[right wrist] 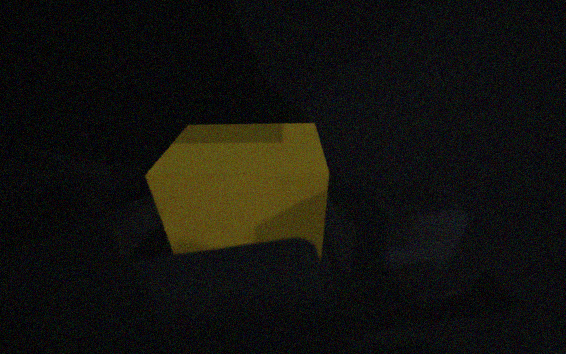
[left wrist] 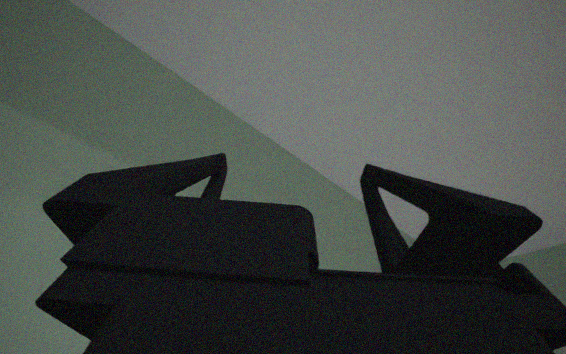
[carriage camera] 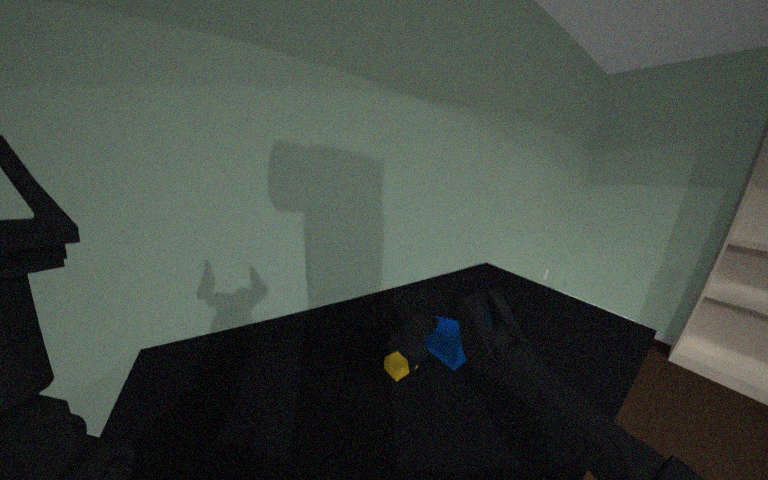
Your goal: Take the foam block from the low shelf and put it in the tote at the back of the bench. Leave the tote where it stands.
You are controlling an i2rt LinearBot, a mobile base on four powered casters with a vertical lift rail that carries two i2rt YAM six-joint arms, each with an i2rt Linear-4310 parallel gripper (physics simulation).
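Places are measured from the left arm's base along level axes (x ahead, y left, z up), in metres.
Where they show: left gripper, fingertip midpoint: [left wrist: 294,167]; right gripper, fingertip midpoint: [right wrist: 250,180] [carriage camera: 404,364].
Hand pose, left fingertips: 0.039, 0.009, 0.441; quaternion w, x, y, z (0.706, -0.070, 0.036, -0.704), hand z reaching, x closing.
After its pixels a point has its place, as x, y, z.
The yellow foam block [carriage camera: 396,366] {0.451, -0.352, -0.126} [right wrist: 235,190] {0.516, -0.397, -0.126} is lit against very dark surroundings. In the right wrist view it fills the middle, with a dim finger close on each side. My right gripper [right wrist: 250,180] {0.502, -0.379, -0.167} is partly closed and appears shut on the block; the finger contact is hard to see in the dark. My left gripper [left wrist: 294,167] {0.039, 0.009, 0.441} is open and empty, raised against wall and ceiling; part of it shows at the left edge of the carriage view. A blue thing [carriage camera: 447,342] {0.520, -0.511, -0.086} lies right of the block, partly covered by dark arm parts. I cannot tell whether it is the tote.
A large black surface [carriage camera: 339,430] {0.283, -0.217, -0.170} spans the lower carriage view, its far corner near the green wall [carriage camera: 453,198] {1.252, -0.658, 0.288}. The dark right arm [carriage camera: 543,373] {0.170, -0.544, 0.156} reaches across it from the lower right. A cream stepped unit [carriage camera: 730,333] {1.277, -3.090, -0.612} stands at the right above brown floor [carriage camera: 668,413] {0.879, -2.175, -0.932}.
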